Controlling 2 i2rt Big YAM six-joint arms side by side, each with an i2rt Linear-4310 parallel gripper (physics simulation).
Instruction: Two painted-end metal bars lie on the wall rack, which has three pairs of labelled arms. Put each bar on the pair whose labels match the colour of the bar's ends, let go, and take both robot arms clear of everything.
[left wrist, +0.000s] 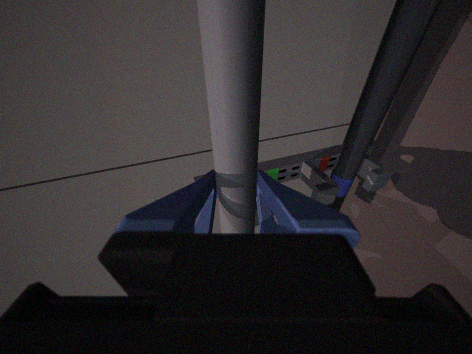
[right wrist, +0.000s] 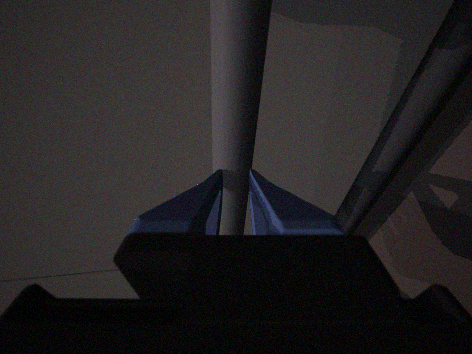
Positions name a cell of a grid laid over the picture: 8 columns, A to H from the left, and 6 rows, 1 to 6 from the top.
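My left gripper can be seen in the left wrist view (E3). As for my right gripper, it appears in the right wrist view (D3), whereas in the left wrist view it is out of frame.
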